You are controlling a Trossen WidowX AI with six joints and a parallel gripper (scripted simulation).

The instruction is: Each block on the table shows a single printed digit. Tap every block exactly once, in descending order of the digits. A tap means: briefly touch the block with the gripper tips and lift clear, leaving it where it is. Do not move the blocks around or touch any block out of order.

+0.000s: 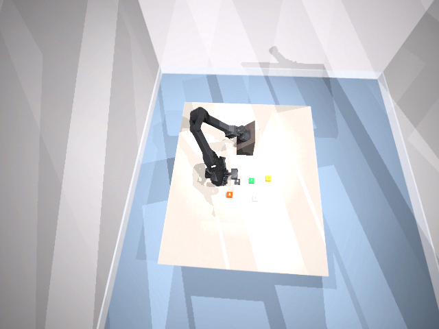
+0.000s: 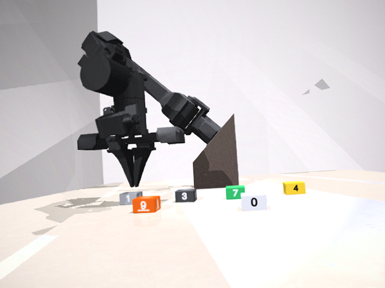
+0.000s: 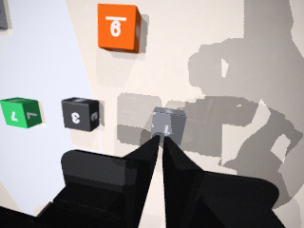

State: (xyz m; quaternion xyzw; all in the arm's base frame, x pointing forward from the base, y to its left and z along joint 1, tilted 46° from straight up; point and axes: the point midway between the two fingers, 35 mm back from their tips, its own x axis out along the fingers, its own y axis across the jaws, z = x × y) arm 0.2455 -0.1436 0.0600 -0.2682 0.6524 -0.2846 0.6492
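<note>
Right now my gripper tip is 2 cm above the grey 1 block and 1 cm short of it. From my gripper tip the other things lie so: green 7 block: 18 cm to the left, 2 cm below; black 3 block: 9 cm to the left, 2 cm below, 1 cm ahead; orange 9 block: 9 cm ahead, 5 cm to the left, 2 cm below.
</note>
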